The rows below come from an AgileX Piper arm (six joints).
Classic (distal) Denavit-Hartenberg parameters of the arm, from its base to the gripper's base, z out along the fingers. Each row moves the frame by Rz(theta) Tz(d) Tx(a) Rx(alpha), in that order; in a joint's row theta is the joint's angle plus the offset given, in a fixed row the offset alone. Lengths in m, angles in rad.
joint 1: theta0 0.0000; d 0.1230; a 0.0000; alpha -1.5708
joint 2: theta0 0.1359; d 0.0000; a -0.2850; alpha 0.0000
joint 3: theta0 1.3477; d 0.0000; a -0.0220; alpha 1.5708
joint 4: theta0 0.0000; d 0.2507; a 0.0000; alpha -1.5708
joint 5: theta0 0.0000; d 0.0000; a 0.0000; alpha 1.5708
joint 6: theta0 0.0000; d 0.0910; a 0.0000; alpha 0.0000
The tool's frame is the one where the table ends.
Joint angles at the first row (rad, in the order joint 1, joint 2, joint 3, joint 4, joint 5, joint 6):
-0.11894 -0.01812 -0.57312 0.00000 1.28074 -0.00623
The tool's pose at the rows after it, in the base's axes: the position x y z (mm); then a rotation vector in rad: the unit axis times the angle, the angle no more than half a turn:
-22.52 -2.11 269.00 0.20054 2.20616 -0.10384
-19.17 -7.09 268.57 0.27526 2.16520 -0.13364
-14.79 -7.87 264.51 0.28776 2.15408 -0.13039
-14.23 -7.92 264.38 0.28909 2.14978 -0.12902
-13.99 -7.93 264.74 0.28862 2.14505 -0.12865
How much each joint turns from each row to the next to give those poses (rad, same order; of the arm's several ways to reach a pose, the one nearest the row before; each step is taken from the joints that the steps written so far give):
0.00000 -0.00007 0.04013 -0.05467 0.00157 0.05795
0.00000 -0.00003 0.01541 -0.05386 -0.04507 0.06459
-0.00006 0.00002 0.02465 -0.00437 -0.03347 0.01557
0.00008 0.00000 0.00222 -0.00006 -0.00623 0.00233
-0.00001 0.00000 -0.00003 0.00000 -0.00472 0.00043

